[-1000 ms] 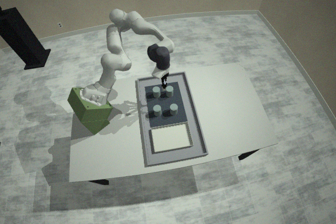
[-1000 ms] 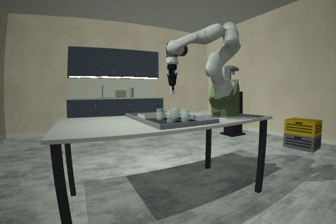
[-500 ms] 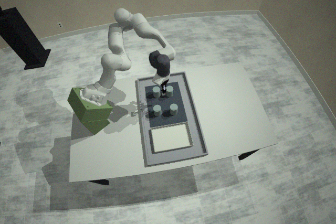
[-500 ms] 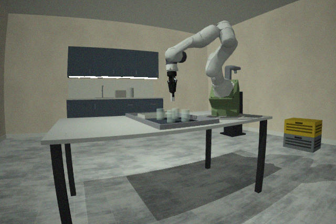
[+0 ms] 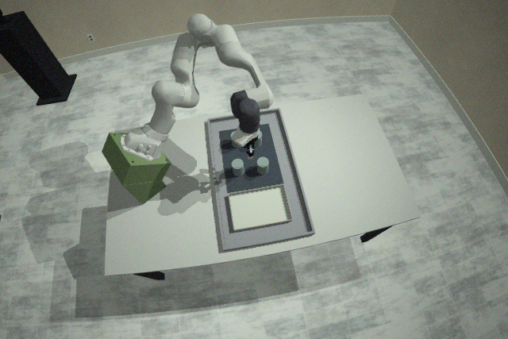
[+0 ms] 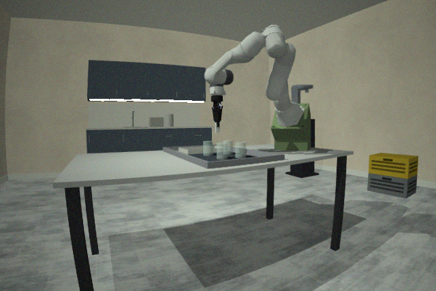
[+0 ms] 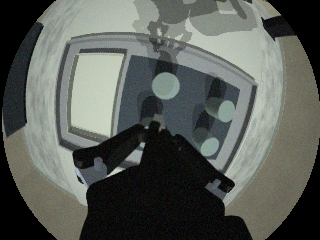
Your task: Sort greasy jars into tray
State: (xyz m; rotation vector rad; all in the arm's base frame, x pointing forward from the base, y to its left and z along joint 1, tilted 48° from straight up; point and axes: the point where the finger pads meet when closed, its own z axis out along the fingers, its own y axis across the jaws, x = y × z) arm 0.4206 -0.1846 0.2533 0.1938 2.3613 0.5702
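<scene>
The grey steel surround lies 180 mm below my hand, 20 mm ahead of it and 10 mm to the right of it. The rest, counted from my hand: white tray 230 mm to the right, 170 mm below, 20 mm ahead; dark drying mat 180 mm below, 90 mm to the left.
</scene>
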